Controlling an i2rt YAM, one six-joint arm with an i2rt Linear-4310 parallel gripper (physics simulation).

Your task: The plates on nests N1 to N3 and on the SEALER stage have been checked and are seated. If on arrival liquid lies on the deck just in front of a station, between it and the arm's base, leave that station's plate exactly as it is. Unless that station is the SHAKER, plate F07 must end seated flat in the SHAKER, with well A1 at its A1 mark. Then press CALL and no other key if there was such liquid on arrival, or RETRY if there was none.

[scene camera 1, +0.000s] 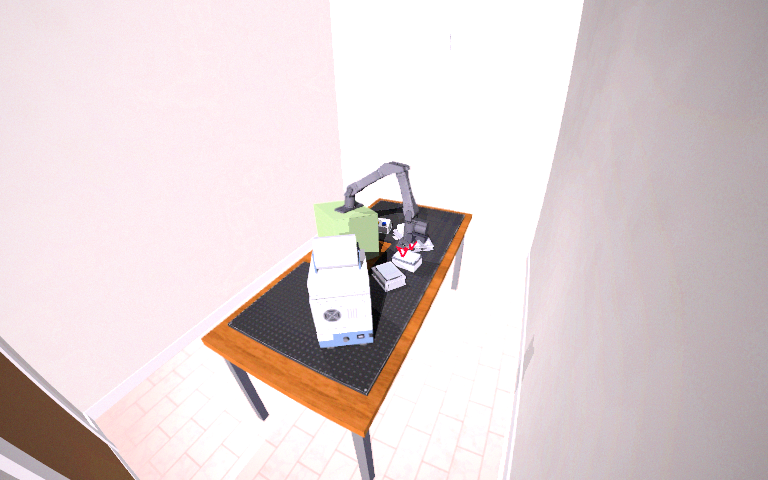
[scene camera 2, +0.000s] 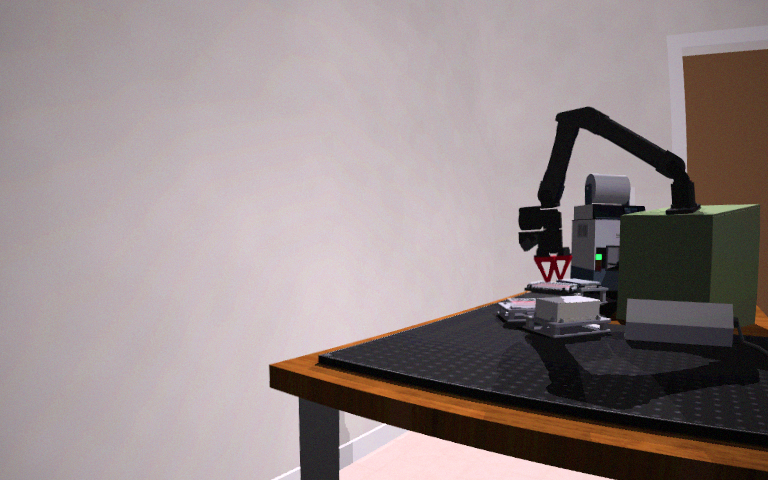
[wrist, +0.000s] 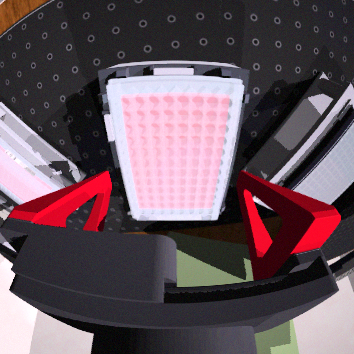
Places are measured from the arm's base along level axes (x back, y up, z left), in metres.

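Pixels of known places: gripper, fingertip midpoint: (scene camera 1: pixel 406 253) (scene camera 2: pixel 554 281) (wrist: pixel 173 177); arm's base, link origin: (scene camera 1: pixel 349 208) (scene camera 2: pixel 684 210).
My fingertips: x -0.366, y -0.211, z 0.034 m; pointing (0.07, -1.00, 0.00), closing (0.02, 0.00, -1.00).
Ahead of a thing's pixels: the offset from my fingertips to its top centre.
My gripper (scene camera 1: pixel 406 250) (scene camera 2: pixel 553 279) (wrist: pixel 173 177) is open, its red fingers wide apart and empty. It hangs above a plate with pink wells @(dx -0.003, dy -0.008, dz -0.001 m) (scene camera 2: pixel 552 286) (wrist: pixel 172 145). In the wrist view this plate lies between and beyond the fingertips, on a dark station with pale clips. I cannot tell its name, A1 mark or exact seating. Another pink plate @(dx +0.032, dy -0.033, dz +0.214 m) (wrist: pixel 17 175) is on a pale station at the left. A clear plate @(dx +0.014, dy -0.012, dz -0.174 m) (wrist: pixel 330 172) is on a station at the right. I can make out no liquid; the deck on the base side is shadowed and partly hidden.
A green block (scene camera 1: pixel 346 226) (scene camera 2: pixel 665 266) bears the arm. A tall white instrument @(dx +0.001, dy +0.379, dz -0.551 m) (scene camera 1: pixel 339 300) (scene camera 2: pixel 583 243) with a roll on top stands beside the stations. A sloped box @(dx +0.403, dy +0.007, dz +0.268 m) (scene camera 2: pixel 678 322) stands near the block; its keys are not readable. A pale block @(dx +0.166, dy -0.006, dz +0.315 m) (scene camera 2: pixel 568 309) sits on another station.
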